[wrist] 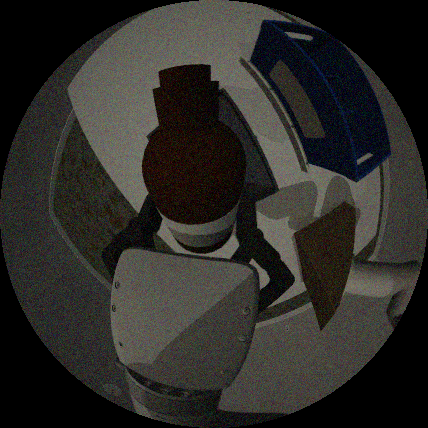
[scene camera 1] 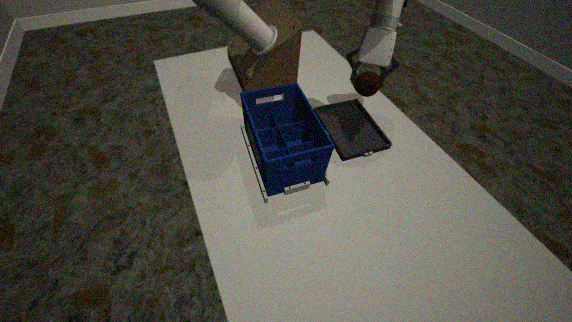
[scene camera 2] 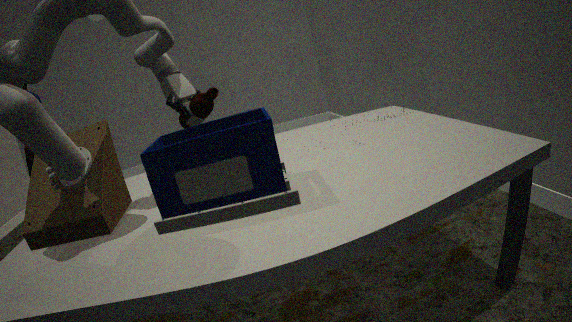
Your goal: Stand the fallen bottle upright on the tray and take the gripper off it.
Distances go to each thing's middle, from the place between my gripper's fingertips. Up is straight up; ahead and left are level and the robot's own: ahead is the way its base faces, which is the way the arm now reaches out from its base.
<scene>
I see my gripper 2 cm below the brown bottle (scene camera 2: 201,105), 1 cm to the left of it and 1 cm short of it. Also, from my hand: pale rail (scene camera 2: 269,203) 40 cm to the right, 16 cm below.
</scene>
